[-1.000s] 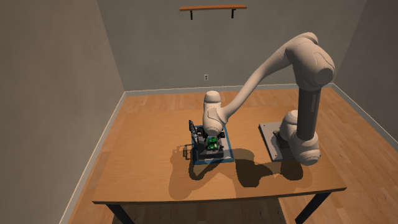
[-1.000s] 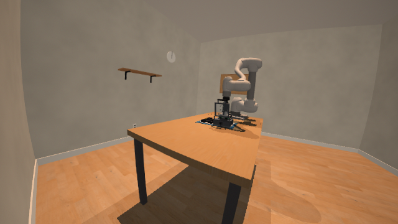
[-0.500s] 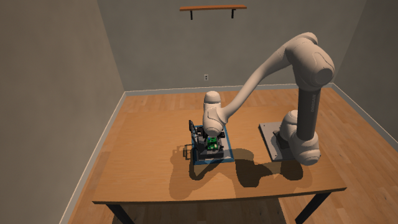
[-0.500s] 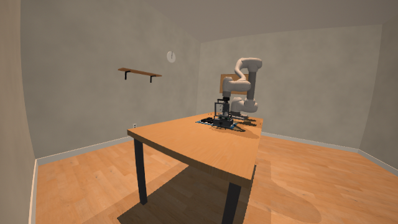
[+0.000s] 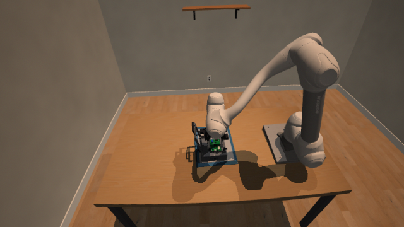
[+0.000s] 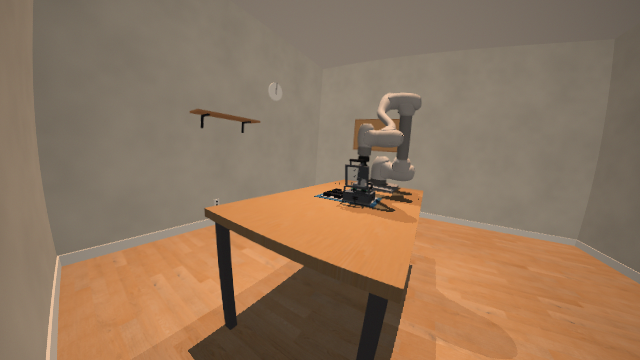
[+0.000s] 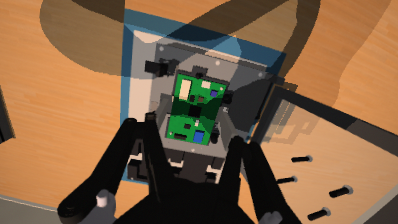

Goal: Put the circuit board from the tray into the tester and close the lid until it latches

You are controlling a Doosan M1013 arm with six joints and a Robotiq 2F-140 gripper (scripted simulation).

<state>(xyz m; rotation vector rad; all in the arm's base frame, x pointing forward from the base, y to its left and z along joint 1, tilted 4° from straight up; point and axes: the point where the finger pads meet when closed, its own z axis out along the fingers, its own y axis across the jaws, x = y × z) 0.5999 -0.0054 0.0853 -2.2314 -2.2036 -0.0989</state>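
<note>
Now: the green circuit board 2 cm below my hand. Round my hand: dark block (6 cm to the left, 6 cm behind, 1 cm below); tester lid (12 cm ahead, 9 cm above).
</note>
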